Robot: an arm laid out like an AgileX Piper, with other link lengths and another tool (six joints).
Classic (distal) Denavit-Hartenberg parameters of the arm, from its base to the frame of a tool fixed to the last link. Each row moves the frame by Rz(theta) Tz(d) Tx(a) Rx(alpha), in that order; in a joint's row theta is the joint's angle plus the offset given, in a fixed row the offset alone. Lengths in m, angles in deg.
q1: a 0; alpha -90; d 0.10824; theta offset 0
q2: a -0.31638; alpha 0; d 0; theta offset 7.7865
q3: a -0.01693; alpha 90; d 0; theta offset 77.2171
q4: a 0; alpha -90; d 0.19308; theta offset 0
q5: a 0; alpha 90; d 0; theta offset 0
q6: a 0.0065; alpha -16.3; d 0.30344; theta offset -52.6
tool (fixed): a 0; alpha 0; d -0.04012; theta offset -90
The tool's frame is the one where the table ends.
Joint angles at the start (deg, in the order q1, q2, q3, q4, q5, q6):
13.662, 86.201, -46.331, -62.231, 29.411, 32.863
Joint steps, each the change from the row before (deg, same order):
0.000, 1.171, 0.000, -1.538, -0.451, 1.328
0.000, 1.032, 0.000, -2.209, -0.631, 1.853
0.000, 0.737, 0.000, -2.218, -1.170, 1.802
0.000, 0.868, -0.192, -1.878, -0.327, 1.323
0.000, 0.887, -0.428, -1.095, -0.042, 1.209
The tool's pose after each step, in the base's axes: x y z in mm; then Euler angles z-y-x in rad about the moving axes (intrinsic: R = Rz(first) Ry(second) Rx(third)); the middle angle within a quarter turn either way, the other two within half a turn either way. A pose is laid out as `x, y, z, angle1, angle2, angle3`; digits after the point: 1 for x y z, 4 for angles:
372.7, -35.7, 150.3, -0.0934, -0.4960, 2.9090
377.5, -34.2, 147.7, -0.0816, -0.4986, 2.9027
382.9, -30.2, 146.6, -0.0657, -0.5069, 2.9050
387.4, -29.1, 145.1, -0.0523, -0.5095, 2.8955
391.4, -28.7, 143.5, -0.0533, -0.5112, 2.8940

